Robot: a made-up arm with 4 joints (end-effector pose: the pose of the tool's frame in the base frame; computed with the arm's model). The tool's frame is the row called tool. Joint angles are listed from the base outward.
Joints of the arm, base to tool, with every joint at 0 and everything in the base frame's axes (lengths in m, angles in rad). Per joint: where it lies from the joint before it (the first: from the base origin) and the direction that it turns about. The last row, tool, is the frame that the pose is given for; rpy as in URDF.
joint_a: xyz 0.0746 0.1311 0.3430 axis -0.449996 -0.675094 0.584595
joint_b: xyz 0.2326 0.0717 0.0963 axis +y
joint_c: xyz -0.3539 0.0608 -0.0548 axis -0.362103 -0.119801 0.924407
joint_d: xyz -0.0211 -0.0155 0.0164 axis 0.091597 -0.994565 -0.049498
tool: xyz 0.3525 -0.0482 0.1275 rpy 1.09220 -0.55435 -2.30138
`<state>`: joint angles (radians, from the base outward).
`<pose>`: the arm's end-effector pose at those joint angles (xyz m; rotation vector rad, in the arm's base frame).
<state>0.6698 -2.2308 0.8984 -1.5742</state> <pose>0.4632 0.5161 0.6884 -0.4435 2.5954 1.0957</pose>
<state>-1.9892 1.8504 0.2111 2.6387</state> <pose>0.1544 -0.6732 -0.0247 1.6549 0.2572 2.5270</pose>
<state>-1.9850 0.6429 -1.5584 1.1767</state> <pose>0.1858 -0.4698 0.4465 -2.7803 -0.1507 -0.7015</pose>
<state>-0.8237 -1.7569 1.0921 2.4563</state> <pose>-0.0601 0.0899 -0.1235 -2.3583 1.0883 -0.8072</pose>
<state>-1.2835 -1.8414 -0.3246 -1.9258</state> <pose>0.3999 0.0699 -0.3498 -0.7462 0.0120 -2.2186</pose>
